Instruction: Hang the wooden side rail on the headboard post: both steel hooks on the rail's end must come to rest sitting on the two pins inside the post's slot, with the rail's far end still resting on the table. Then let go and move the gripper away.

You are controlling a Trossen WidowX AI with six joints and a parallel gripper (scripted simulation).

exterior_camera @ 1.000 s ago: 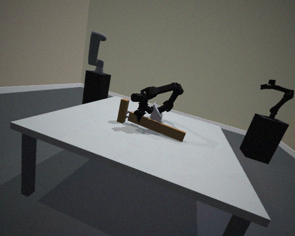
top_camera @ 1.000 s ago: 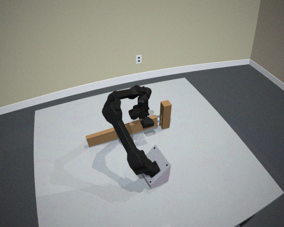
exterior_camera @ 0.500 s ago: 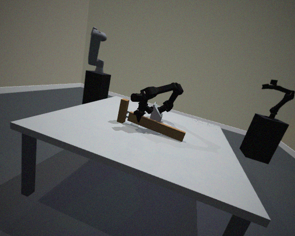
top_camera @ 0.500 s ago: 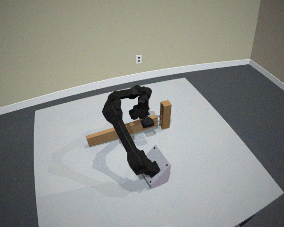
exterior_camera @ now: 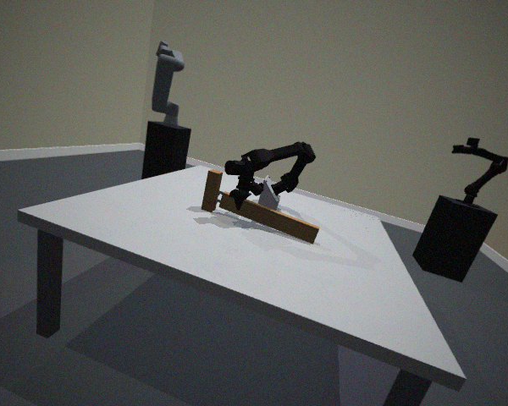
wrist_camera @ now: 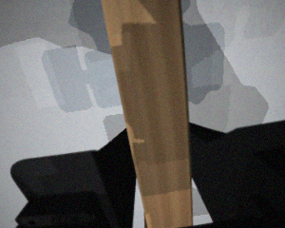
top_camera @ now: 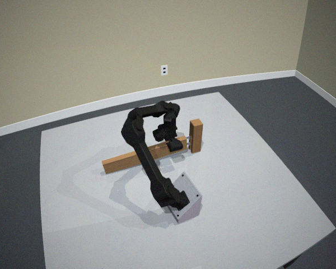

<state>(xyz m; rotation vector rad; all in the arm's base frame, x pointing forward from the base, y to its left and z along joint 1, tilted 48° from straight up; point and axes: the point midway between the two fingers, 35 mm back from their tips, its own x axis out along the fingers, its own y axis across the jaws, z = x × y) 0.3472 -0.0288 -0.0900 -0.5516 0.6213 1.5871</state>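
Now: the wooden headboard post 140 mm to the right of my gripper tip and 40 mm above it.
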